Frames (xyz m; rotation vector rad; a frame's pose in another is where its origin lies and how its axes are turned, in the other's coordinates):
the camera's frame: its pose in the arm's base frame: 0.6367 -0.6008 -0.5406 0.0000 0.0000 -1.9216
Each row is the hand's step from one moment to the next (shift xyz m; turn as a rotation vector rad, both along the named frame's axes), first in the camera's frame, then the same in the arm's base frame.
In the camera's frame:
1: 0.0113 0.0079 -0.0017 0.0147 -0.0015 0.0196
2: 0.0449 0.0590 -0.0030 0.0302 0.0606 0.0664
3: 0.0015 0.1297 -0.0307 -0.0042 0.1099 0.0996
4: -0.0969 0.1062 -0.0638 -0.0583 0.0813 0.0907
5: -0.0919 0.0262 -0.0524 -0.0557 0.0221 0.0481
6: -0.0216 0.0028 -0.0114 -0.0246 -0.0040 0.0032
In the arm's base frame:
1: 0.0035 -0.0133 -0.0017 -0.0065 -0.0133 0.0196
2: 0.0400 -0.0624 -0.0030 0.0465 -0.0492 0.0664
3: 0.1213 -0.0460 -0.0307 0.1047 -0.0338 0.0996
4: 0.1330 0.0545 -0.0638 0.0964 0.0268 0.0907
5: 0.0562 0.0773 -0.0524 0.0399 0.0447 0.0481
6: 0.0101 0.0193 -0.0114 0.0047 0.0245 0.0032

